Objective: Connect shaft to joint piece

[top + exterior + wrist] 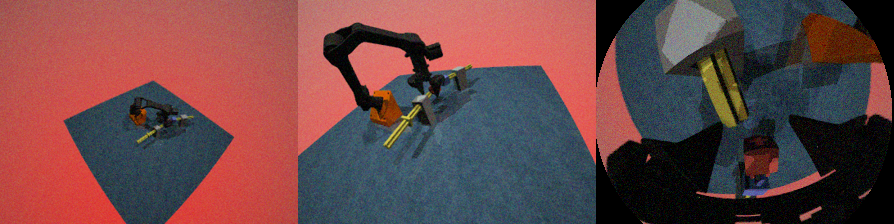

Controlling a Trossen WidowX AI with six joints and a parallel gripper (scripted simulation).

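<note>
The red square joint piece is 10 mm ahead of my gripper tip, 50 mm to the left of it and 10 mm above it.
</note>
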